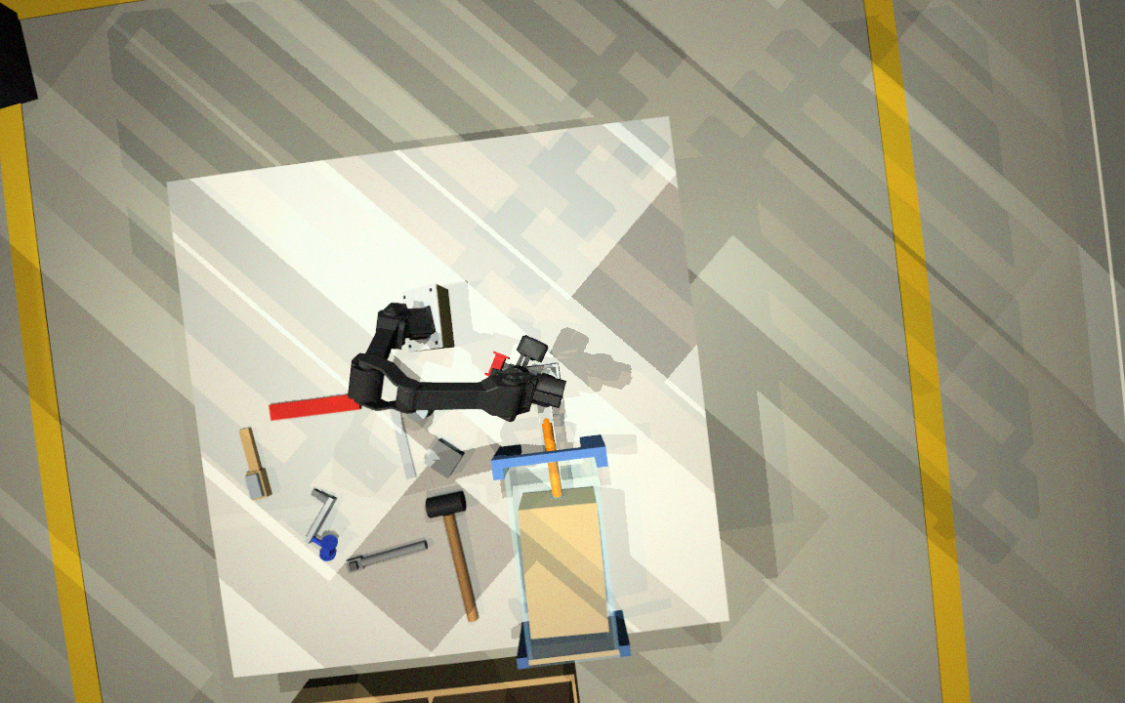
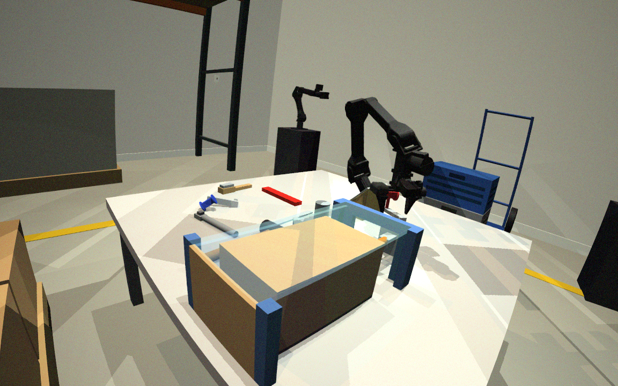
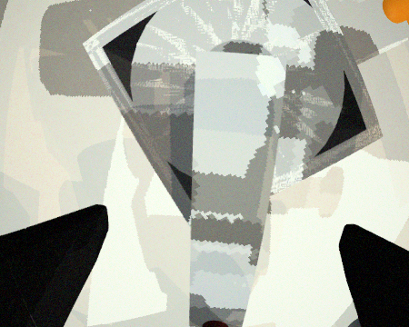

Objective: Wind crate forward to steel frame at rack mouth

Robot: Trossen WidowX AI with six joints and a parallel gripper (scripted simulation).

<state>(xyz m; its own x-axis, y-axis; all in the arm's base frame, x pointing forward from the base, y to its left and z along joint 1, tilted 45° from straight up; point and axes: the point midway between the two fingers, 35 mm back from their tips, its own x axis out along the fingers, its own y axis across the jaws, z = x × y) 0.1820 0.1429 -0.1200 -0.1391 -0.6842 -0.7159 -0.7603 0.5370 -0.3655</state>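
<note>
Right now my gripper tip is 10 mm to the left of the red-knobbed winch handle, 10 mm below it and 10 mm past it. Also, from my gripper tip: grey block (250 mm to the right, 150 mm ahead, 90 mm below); then winch (70 mm below, 30 mm to the left, 20 mm ahead); then red knob (40 mm to the right, 40 mm behind, 30 mm above).
</note>
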